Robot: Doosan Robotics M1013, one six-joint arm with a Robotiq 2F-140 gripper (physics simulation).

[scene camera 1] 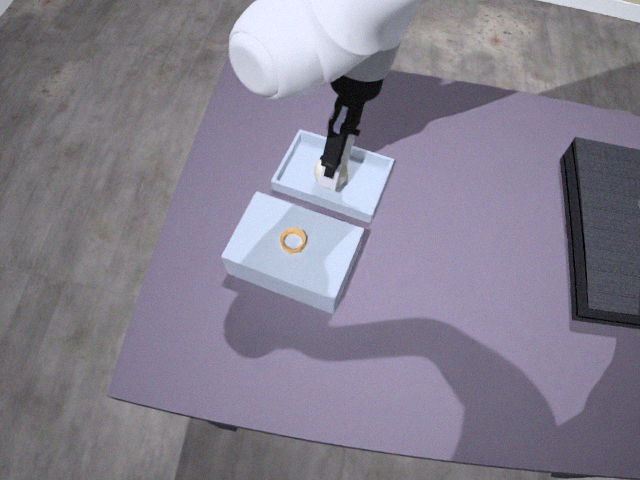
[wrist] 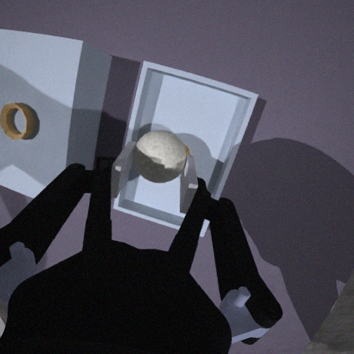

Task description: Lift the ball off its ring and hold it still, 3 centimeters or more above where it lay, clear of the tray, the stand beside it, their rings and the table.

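Frame: origin at the arm's base, x ahead, y left, z up, level; millimetres.
Where they show: gripper, fingertip midpoint: [scene camera 1: 333, 173].
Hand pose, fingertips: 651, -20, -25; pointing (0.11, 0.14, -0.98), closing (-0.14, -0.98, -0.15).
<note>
Things, the pixels of their centre, and the offset from my fingertips, as dx, dy, dz. "pt": a spot on its surface instead. Level surfaces: height alone.
- cream ball, body centre: [scene camera 1: 330, 171] +5, -1, +2
- pale blue tray, body centre: [scene camera 1: 333, 174] +3, -18, -28
- orange ring, surface spot: [scene camera 1: 293, 251] pt +25, +179, +33
- purple table, surface height: dz -42
The cream ball [scene camera 1: 317, 171] [wrist: 161, 150] is low over the pale blue tray [scene camera 1: 356, 211] [wrist: 200, 78], between the fingertips. My gripper [scene camera 1: 333, 176] [wrist: 158, 160] is shut on it, one pad against each side. A sliver of the orange ring [wrist: 187, 150] under it shows past the ball's right side in the wrist view; the ball sits off-centre from it. The fingers partly hide the ball in the scene view. Any gap under the ball cannot be told. The pale blue stand [scene camera 1: 258, 222] [wrist: 45, 65] beside the tray bears another orange ring [scene camera 1: 293, 251] [wrist: 30, 121].
The tray and stand are separated by a narrow gap on the purple table [scene camera 1: 439, 258] [wrist: 290, 60]. A dark, thick-edged slab [scene camera 1: 610, 232] lies at the right of the scene view. The white arm [scene camera 1: 310, 41] reaches in from above. The table's left edge is near the tray.
</note>
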